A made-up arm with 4 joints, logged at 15 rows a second.
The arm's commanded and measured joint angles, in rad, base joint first. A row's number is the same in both.
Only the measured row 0 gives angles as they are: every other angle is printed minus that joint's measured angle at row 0.
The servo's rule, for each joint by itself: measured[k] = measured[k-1] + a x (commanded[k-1-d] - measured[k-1]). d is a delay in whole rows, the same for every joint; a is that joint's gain. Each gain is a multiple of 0.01, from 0.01 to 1. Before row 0 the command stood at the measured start. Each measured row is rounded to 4 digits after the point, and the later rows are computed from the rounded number. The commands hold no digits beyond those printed.
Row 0, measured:
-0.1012, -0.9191, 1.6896, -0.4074
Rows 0 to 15, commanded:
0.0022, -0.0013, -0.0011, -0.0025
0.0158, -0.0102, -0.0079, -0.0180
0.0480, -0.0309, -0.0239, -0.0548
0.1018, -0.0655, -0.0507, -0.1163
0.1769, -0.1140, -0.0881, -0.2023
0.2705, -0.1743, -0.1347, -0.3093
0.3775, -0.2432, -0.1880, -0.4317
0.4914, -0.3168, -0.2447, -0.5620
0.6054, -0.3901, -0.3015, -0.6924
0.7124, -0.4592, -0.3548, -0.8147
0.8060, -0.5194, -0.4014, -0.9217
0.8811, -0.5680, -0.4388, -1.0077
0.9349, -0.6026, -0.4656, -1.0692
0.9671, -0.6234, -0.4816, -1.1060
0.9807, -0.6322, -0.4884, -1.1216
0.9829, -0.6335, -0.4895, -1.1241
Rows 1 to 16, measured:
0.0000, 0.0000, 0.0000, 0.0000
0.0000, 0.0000, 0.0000, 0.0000
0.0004, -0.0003, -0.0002, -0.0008
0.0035, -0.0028, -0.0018, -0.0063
0.0124, -0.0098, -0.0064, -0.0218
0.0303, -0.0237, -0.0157, -0.0520
0.0596, -0.0463, -0.0309, -0.1001
0.1018, -0.0783, -0.0527, -0.1670
0.1569, -0.1195, -0.0811, -0.2517
0.2238, -0.1688, -0.1155, -0.3510
0.3001, -0.2241, -0.1546, -0.4602
0.3826, -0.2829, -0.1966, -0.5736
0.4673, -0.3420, -0.2396, -0.6850
0.5501, -0.3985, -0.2814, -0.7883
0.6271, -0.4495, -0.3201, -0.8782
0.6951, -0.4930, -0.3540, -0.9511
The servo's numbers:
d 2
a 0.20 0.25 0.21 0.32

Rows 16 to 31, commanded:
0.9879, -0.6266, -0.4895, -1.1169
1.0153, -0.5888, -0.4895, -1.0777
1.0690, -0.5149, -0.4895, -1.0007
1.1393, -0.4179, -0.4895, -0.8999
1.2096, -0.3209, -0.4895, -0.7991
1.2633, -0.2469, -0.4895, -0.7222
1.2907, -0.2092, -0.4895, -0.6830
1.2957, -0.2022, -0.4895, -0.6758
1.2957, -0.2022, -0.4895, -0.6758
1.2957, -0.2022, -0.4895, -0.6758
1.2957, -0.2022, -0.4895, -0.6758
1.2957, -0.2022, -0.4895, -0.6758
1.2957, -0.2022, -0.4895, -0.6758
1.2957, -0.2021, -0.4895, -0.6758
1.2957, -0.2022, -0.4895, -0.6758
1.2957, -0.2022, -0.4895, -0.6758
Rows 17 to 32, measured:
0.7522, -0.5278, -0.3822, -1.0057
0.7983, -0.5542, -0.4047, -1.0436
0.8362, -0.5723, -0.4225, -1.0671
0.8720, -0.5764, -0.4366, -1.0705
0.9114, -0.5610, -0.4477, -1.0482
0.9570, -0.5252, -0.4565, -1.0007
1.0075, -0.4741, -0.4634, -0.9362
1.0587, -0.4173, -0.4689, -0.8677
1.1051, -0.3653, -0.4732, -0.8086
1.1432, -0.3245, -0.4766, -0.7661
1.1737, -0.2939, -0.4793, -0.7372
1.1981, -0.2710, -0.4814, -0.7176
1.2176, -0.2538, -0.4831, -0.7042
1.2332, -0.2409, -0.4844, -0.6951
1.2457, -0.2312, -0.4855, -0.6889
1.2557, -0.2239, -0.4863, -0.6847

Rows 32 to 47, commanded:
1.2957, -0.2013, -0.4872, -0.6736
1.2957, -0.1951, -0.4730, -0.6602
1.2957, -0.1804, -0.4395, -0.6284
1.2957, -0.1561, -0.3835, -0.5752
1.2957, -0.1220, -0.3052, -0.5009
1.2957, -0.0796, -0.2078, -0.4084
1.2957, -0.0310, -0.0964, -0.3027
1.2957, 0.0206, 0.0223, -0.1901
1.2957, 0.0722, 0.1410, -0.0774
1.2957, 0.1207, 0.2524, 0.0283
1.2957, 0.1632, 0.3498, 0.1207
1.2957, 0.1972, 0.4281, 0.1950
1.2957, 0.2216, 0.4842, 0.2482
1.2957, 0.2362, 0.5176, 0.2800
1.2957, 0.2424, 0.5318, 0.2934
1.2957, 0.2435, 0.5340, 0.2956
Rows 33 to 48, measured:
1.2637, -0.2185, -0.4870, -0.6819
1.2701, -0.2144, -0.4875, -0.6799
1.2752, -0.2111, -0.4874, -0.6779
1.2793, -0.2071, -0.4844, -0.6722
1.2826, -0.2004, -0.4750, -0.6582
1.2852, -0.1893, -0.4558, -0.6316
1.2873, -0.1725, -0.4242, -0.5898
1.2890, -0.1493, -0.3788, -0.5318
1.2903, -0.1197, -0.3195, -0.4585
1.2914, -0.0846, -0.2477, -0.3726
1.2923, -0.0454, -0.1661, -0.2781
1.2930, -0.0039, -0.0782, -0.1801
1.2935, 0.0379, 0.0117, -0.0838
1.2939, 0.0777, 0.0991, 0.0054
1.2943, 0.1137, 0.1800, 0.0831
1.2946, 0.1443, 0.2509, 0.1461

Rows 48 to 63, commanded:
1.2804, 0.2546, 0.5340, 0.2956
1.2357, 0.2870, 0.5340, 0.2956
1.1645, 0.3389, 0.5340, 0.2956
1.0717, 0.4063, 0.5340, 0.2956
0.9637, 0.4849, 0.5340, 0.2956
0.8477, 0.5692, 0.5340, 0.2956
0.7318, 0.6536, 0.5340, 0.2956
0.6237, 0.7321, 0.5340, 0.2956
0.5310, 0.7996, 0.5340, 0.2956
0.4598, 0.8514, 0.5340, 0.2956
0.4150, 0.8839, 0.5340, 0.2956
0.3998, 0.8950, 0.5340, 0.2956
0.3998, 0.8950, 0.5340, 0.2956
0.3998, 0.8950, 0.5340, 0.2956
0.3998, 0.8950, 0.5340, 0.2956
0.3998, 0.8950, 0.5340, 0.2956
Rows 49 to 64, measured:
1.2948, 0.1688, 0.3099, 0.1932
1.2950, 0.1875, 0.3570, 0.2260
1.2921, 0.2043, 0.3942, 0.2483
1.2808, 0.2250, 0.4236, 0.2634
1.2575, 0.2535, 0.4468, 0.2737
1.2203, 0.2917, 0.4651, 0.2807
1.1690, 0.3400, 0.4796, 0.2855
1.1047, 0.3973, 0.4910, 0.2887
1.0301, 0.4614, 0.5000, 0.2909
0.9488, 0.5291, 0.5071, 0.2924
0.8652, 0.5967, 0.5127, 0.2934
0.7841, 0.6604, 0.5172, 0.2941
0.7103, 0.7163, 0.5207, 0.2946
0.6482, 0.7610, 0.5235, 0.2949
0.5985, 0.7945, 0.5257, 0.2951
0.5588, 0.8196, 0.5274, 0.2953

